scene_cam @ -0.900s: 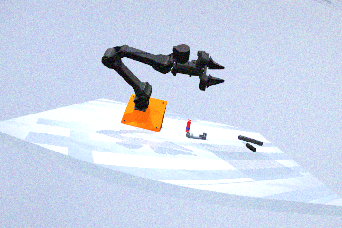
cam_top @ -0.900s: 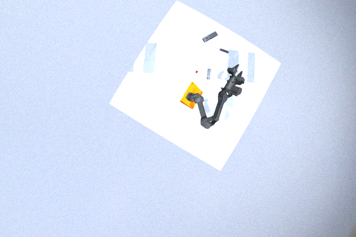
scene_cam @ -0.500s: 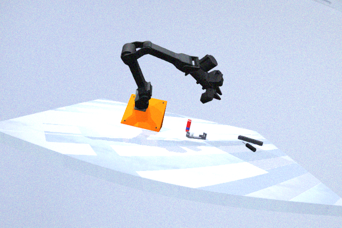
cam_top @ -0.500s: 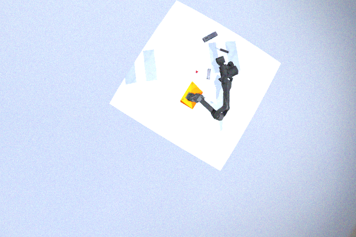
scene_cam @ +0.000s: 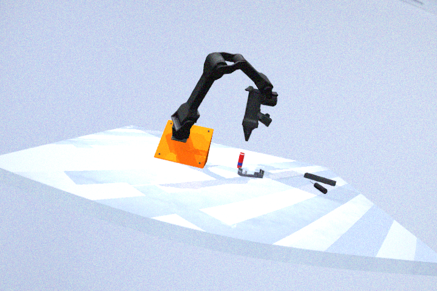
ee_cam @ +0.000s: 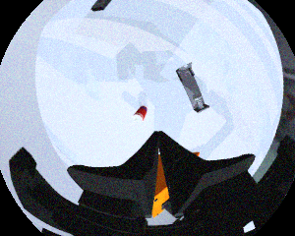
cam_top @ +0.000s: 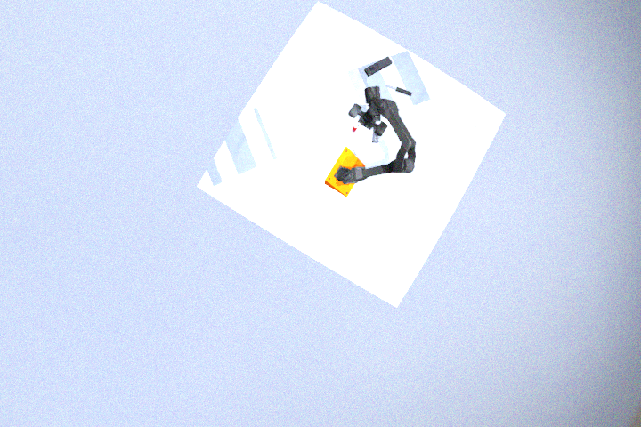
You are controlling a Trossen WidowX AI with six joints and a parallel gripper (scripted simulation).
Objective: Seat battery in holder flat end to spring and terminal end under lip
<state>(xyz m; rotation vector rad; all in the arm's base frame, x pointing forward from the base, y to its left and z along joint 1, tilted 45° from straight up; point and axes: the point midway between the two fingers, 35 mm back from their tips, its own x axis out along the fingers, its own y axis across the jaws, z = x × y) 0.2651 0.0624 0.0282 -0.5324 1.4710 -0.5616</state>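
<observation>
Now: gripper tip 40 mm to the right of the battery and 90 mm above it.
</observation>
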